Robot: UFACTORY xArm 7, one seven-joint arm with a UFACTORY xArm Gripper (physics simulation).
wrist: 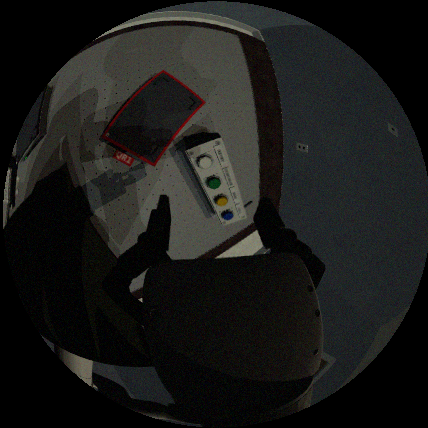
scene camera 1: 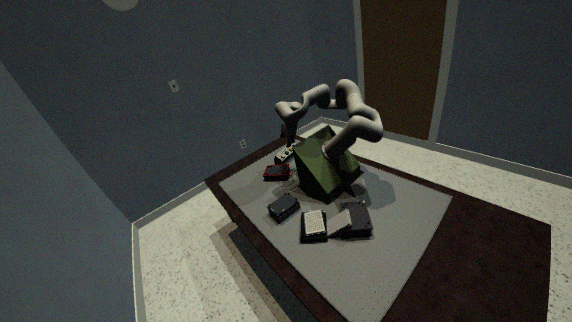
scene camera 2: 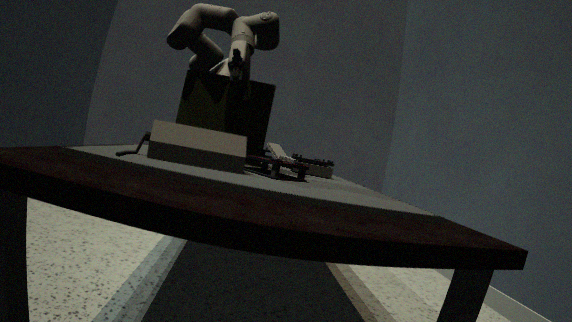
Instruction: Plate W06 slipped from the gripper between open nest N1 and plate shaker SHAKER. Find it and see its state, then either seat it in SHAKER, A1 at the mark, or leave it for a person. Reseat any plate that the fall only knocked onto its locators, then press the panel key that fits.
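Frame: origin at the arm's base, x ahead, y left, z up, level; centimetres.
Where they show: gripper, fingertip midpoint: (wrist: 215, 206) (scene camera 1: 285, 142) (scene camera 2: 238, 91); arm's base, link origin: (wrist: 77, 319) (scene camera 1: 330, 150) (scene camera 2: 215, 105).
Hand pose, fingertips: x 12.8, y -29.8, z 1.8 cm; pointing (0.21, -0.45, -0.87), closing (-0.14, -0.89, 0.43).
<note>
Each offset is from my fingertips to the top centre of the thing. "spot": to the spot under its first point.
My gripper (scene camera 1: 290, 143) (wrist: 215, 206) is open and empty, above the button panel @[dx -5.0, dy -11.7, dz -11.6 cm] (scene camera 1: 281, 156) (wrist: 222, 172). The panel has white @[dx +1.2, dy -6.9, dz -12.5 cm] (wrist: 204, 161), green @[dx -3.5, dy -8.7, dz -12.5 cm] (wrist: 214, 182), yellow @[dx -8.2, dy -10.5, dz -12.5 cm] (wrist: 222, 200) and blue @[dx -12.8, dy -12.2, dz -12.5 cm] (wrist: 227, 215) keys, which show between the fingers in the wrist view. In scene camera 1, a pale plate (scene camera 1: 342, 221) lies tilted, one edge up on a dark block with small knobs @[dx +4.9, dy +63.3, dz -13.5 cm] (scene camera 1: 363, 226). Beside it, a pale welled plate @[dx +20.5, dy +52.0, dz -15.4 cm] (scene camera 1: 314, 221) sits on a black base @[dx +21.0, dy +52.0, dz -17.1 cm] (scene camera 1: 313, 239). I cannot read which of these is N1, SHAKER or W06.
A red-edged dark tray marked QR1 @[dx +12.0, dy +1.0, dz -15.3 cm] (scene camera 1: 276, 171) (wrist: 155, 117) lies beside the panel. Another dark block @[spot: dx +27.0, dy +35.5, dz -14.4 cm] (scene camera 1: 283, 207) stands nearer the welled plate. The green faceted arm base (scene camera 1: 325, 167) rises close to the panel. A beige-topped box @[spot: dx -4.2, dy -14.8, dz -14.2 cm] (scene camera 2: 197, 139) stands near the table edge in scene camera 2.
</note>
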